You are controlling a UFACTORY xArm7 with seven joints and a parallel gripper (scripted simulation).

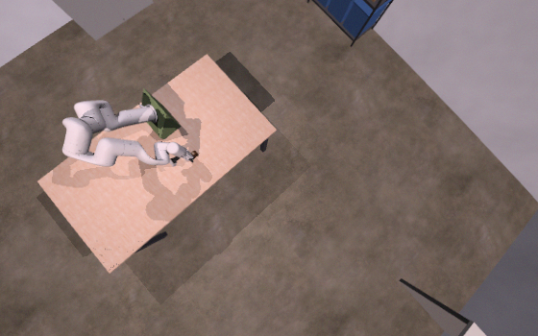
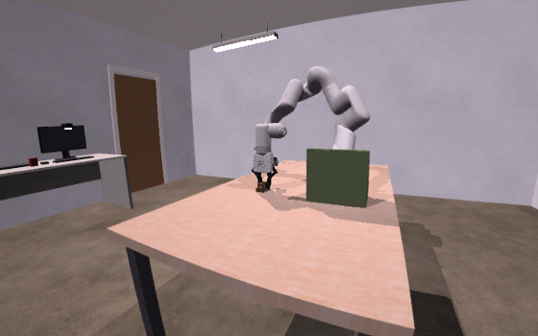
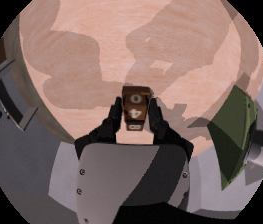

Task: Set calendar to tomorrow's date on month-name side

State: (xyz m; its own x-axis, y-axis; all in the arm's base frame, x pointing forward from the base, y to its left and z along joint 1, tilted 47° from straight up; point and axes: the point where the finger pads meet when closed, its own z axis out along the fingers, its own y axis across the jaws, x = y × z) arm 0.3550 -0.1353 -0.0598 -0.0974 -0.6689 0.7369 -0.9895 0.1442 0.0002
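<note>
My gripper is now 10 mm above the digit cube. Round my hand: tray (20 mm to the left, 30 mm below); then calendar cube (30 mm to the left, 10 mm below).
</note>
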